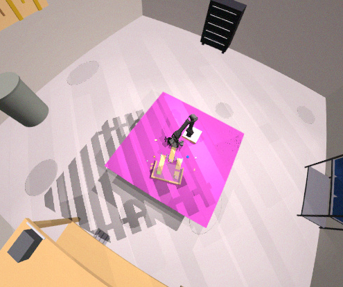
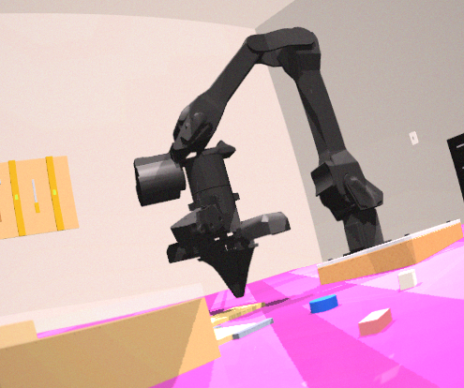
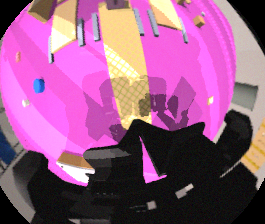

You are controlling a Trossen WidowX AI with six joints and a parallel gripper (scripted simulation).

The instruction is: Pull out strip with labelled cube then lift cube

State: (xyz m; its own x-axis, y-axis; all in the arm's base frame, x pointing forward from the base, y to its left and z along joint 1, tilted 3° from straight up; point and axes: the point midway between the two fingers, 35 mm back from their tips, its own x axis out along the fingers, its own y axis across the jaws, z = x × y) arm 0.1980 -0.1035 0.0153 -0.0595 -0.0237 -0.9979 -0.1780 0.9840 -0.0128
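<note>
Right now the tan strip is 100 mm ahead of my gripper tip, 20 mm to the left of it and 20 mm below it. Also, from my gripper tip: blue disc: 70 mm ahead, 200 mm to the left, 20 mm below; then pink block: 180 mm ahead, 330 mm to the left, 20 mm below; then white cube: 40 mm ahead, 290 mm to the left, 10 mm below.
</note>
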